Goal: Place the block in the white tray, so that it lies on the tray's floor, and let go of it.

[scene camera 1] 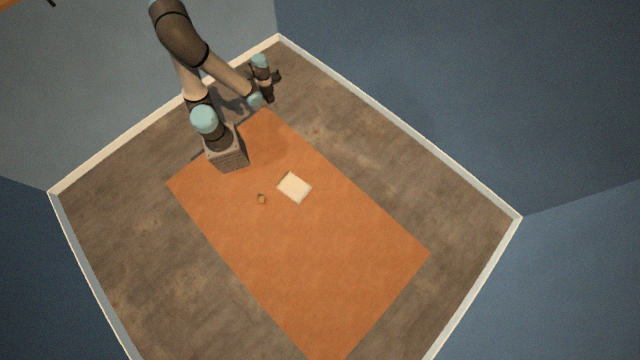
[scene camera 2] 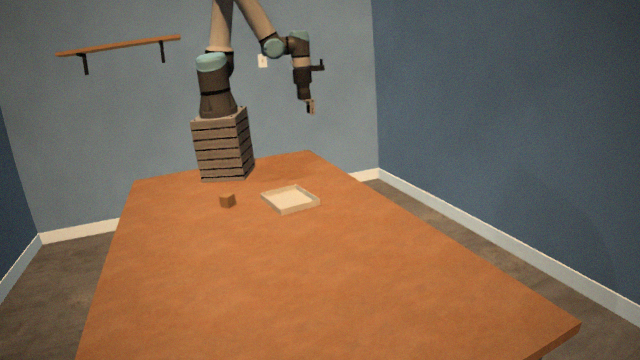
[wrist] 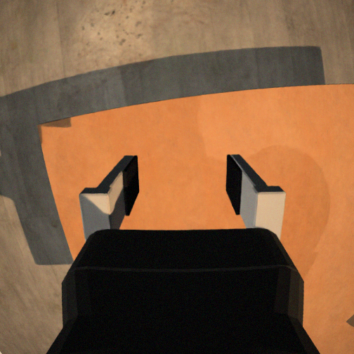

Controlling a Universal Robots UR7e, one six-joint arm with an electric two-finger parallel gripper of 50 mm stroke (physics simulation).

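Seen in the pictures: gripper, fingertip midpoint: (scene camera 1: 274, 104) (scene camera 2: 311, 113); arm's base, origin of the base link: (scene camera 1: 219, 139) (scene camera 2: 218, 113).
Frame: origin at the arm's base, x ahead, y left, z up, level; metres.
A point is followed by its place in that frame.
Note:
A small brown block (scene camera 1: 261, 199) {x 0.322, y -0.077, z -0.220 m} (scene camera 2: 227, 200) {x 0.344, y -0.082, z -0.230 m} sits on the table, beside the tray and apart from it. The white tray (scene camera 2: 300, 207) {x 0.496, y 0.100, z -0.246 m}, a shallow square one, lies flat on the table; it also shows in the scene camera 1 view (scene camera 1: 294, 187) {x 0.410, y 0.103, z -0.253 m}, and its floor is bare. My gripper (scene camera 2: 310, 107) {x 0.034, y 0.379, z -0.054 m} (wrist: 182, 173) is open and empty, high above the table's far end, well away from the block and the tray. In the scene camera 1 view the fingers are too small to make out. The tray does not show in the wrist view.
The orange-brown table (scene camera 1: 320, 240) {x 0.722, y -0.041, z -0.257 m} (scene camera 2: 320, 270) {x 0.816, y -0.001, z -0.256 m} (wrist: 175, 130) carries the arm's slatted pedestal (scene camera 1: 229, 159) {x 0.073, y -0.036, z -0.091 m} (scene camera 2: 222, 152) {x 0.076, y -0.022, z -0.138 m} at its far end, behind the block. A wall shelf (scene camera 2: 117, 46) hangs on the back wall. Blue walls stand around the table.

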